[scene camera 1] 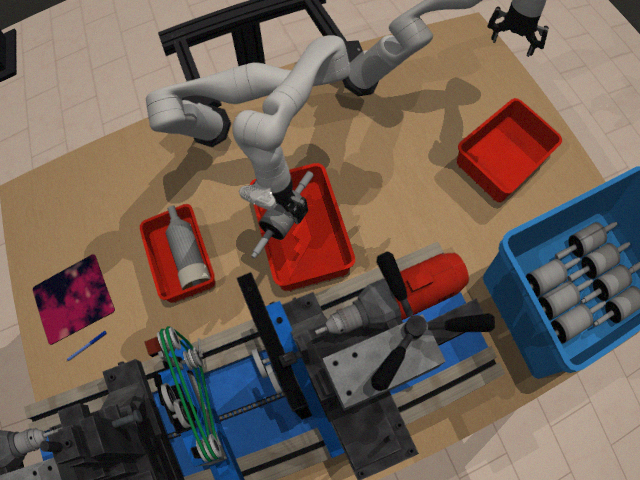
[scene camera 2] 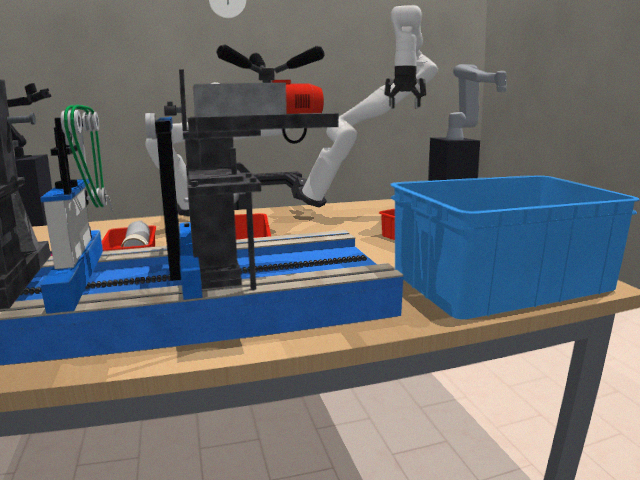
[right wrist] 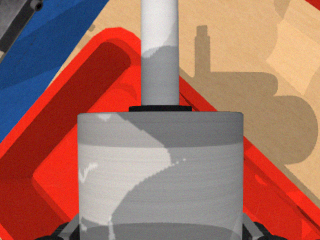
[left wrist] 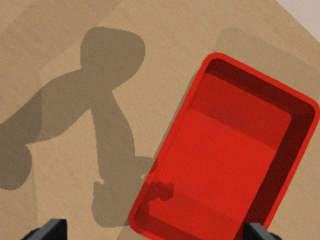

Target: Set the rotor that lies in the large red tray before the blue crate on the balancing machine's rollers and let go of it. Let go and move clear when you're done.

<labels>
blue crate: scene camera 1; scene camera 2; not seen in the right wrist view (out of frame); not seen in the left wrist view (out of frame)
same spot on blue crate: [scene camera 2: 487,264] = [scene camera 1: 573,362]
</labels>
